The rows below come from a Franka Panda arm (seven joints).
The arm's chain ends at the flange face. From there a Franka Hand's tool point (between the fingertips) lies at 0.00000 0.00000 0.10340 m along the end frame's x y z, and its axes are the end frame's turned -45 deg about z.
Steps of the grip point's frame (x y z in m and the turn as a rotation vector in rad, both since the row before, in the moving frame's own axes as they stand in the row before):
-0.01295, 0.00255, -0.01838, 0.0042, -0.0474, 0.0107
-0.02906, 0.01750, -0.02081, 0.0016, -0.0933, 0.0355
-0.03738, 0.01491, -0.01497, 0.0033, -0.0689, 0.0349
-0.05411, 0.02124, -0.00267, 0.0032, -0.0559, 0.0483
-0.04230, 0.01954, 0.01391, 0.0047, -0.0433, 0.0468
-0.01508, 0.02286, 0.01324, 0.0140, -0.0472, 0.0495
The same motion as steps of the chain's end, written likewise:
-0.00357, 0.00782, -0.01826, -0.0305, -0.0365, 0.0107
-0.00113, 0.02635, -0.02036, -0.0648, -0.0671, 0.0355
-0.01053, 0.03228, -0.01472, -0.0464, -0.0511, 0.0349
-0.01883, 0.04954, -0.00251, -0.0373, -0.0418, 0.0483
-0.01252, 0.04099, 0.01401, -0.0273, -0.0339, 0.0468
0.01003, 0.02451, 0.01337, -0.0235, -0.0433, 0.0495

